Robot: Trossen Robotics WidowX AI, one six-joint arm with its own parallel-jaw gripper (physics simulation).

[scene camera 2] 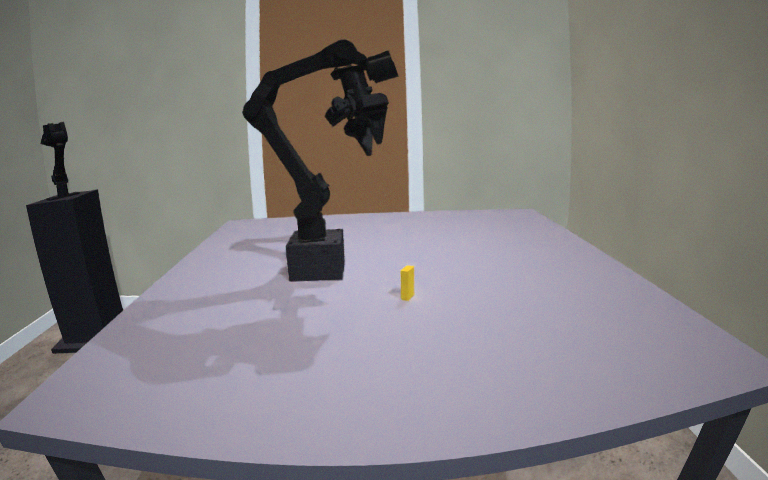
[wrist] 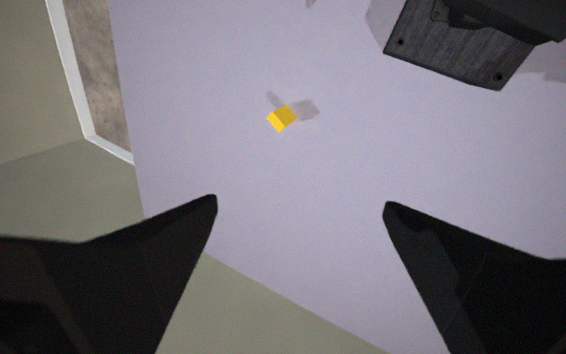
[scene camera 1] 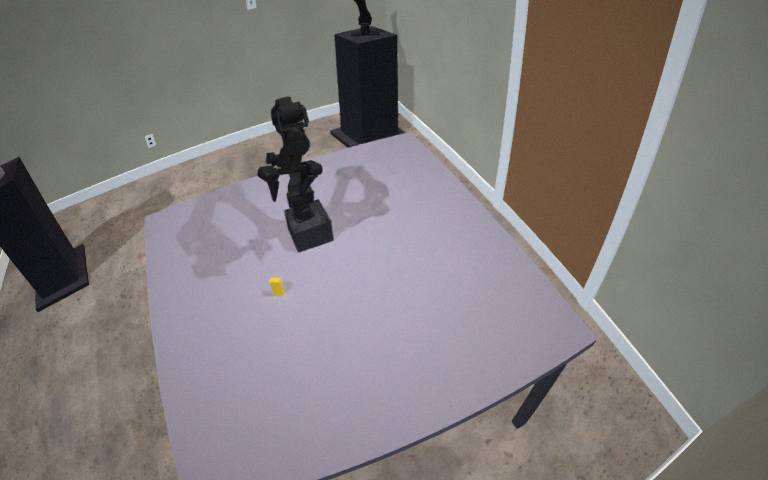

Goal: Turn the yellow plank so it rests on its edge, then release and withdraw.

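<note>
The yellow plank [scene camera 1: 276, 286] [scene camera 2: 407, 283] [wrist: 281, 118] stands upright on one of its narrow ends on the lilac table [scene camera 1: 396, 339] [scene camera 2: 481, 367] [wrist: 200, 75], its long side vertical. In the wrist view its small top face and part of one side show, beyond the fingertips. My gripper [scene camera 2: 374, 148] [wrist: 300, 205] is open and empty. It hangs high above the table, well apart from the plank, with its fingers pointing down. In the first scene view the arm partly hides the gripper.
The arm's dark base block [scene camera 1: 309, 230] [scene camera 2: 315, 260] [wrist: 455, 55] sits on the table near the plank. A black pedestal [scene camera 1: 367, 84] [scene camera 2: 73, 266] carrying a small dark arm stands off the table. Another black pedestal [scene camera 1: 39, 243] stands at the left in the first scene view.
</note>
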